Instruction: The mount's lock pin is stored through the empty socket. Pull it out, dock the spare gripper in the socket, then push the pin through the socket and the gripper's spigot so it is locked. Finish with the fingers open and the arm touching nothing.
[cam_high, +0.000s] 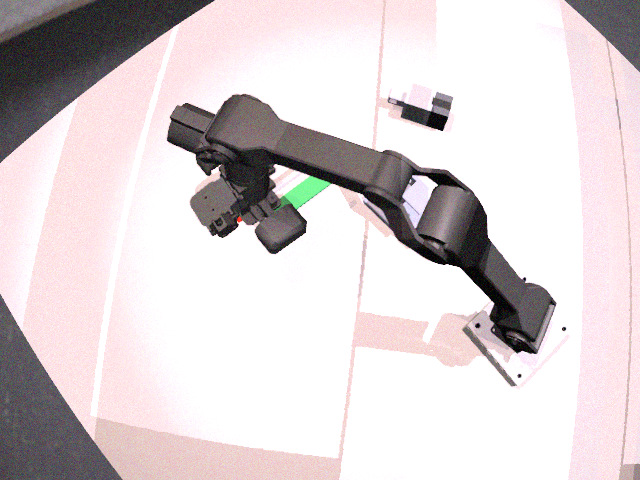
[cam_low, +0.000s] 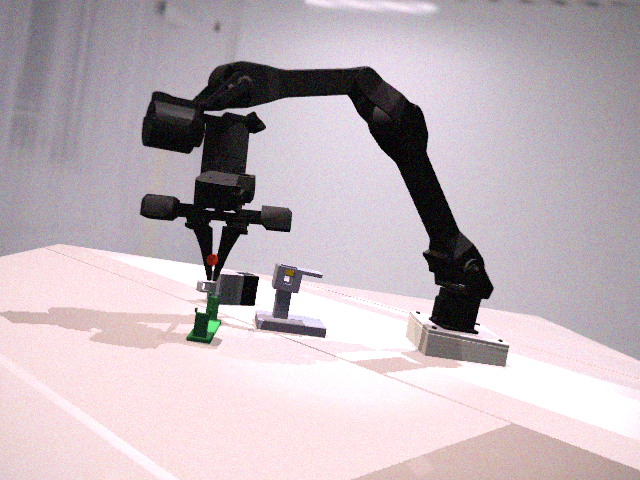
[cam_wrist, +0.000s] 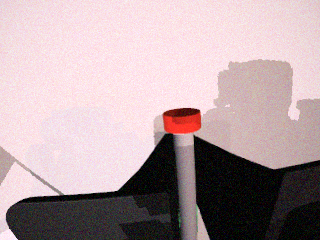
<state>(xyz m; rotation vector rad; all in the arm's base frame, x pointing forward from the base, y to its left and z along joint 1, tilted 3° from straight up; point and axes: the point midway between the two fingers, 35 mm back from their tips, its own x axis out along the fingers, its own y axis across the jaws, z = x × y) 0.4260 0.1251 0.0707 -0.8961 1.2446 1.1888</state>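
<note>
Right now my gripper tip is 10 mm past the green rack, 100 mm to the left of it and 70 mm above it. Also, from my gripper tip: spare gripper 70 mm behind, 350 mm to the right, 60 mm below; grey mount 150 mm behind, 180 mm to the right, 40 mm below.
</note>
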